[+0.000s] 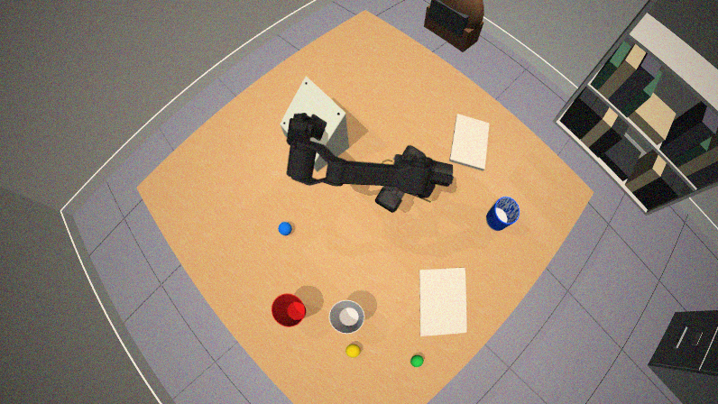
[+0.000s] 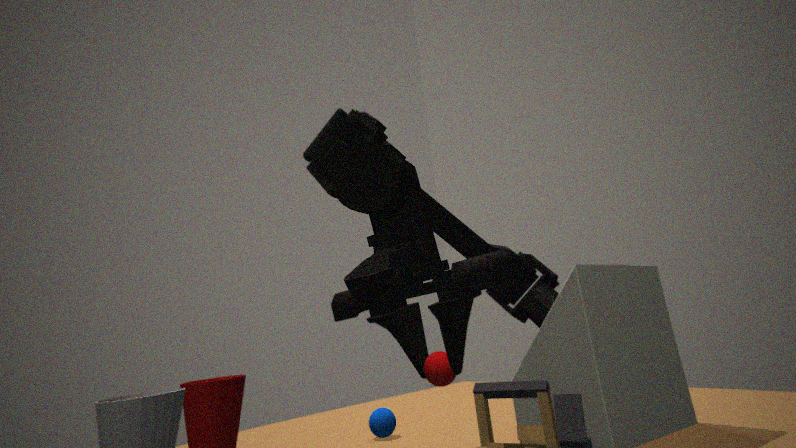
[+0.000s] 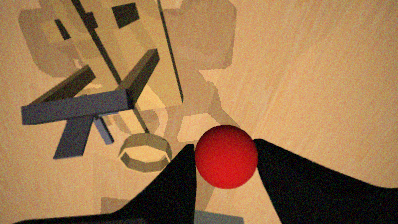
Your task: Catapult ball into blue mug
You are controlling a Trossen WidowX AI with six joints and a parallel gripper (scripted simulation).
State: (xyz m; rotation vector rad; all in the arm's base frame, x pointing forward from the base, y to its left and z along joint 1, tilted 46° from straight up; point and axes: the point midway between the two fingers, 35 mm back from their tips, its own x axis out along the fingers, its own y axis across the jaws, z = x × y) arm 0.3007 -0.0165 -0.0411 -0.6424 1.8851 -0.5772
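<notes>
Right now my gripper tip is 40 mm past the dark grey lever, 110 mm to the right of it and 60 mm above it. Round my gripper tip: blue ball: 180 mm behind, 300 mm to the right, 90 mm below; wooden catapult: 10 mm behind, 80 mm to the left, 60 mm below; red ball: 10 mm above.
</notes>
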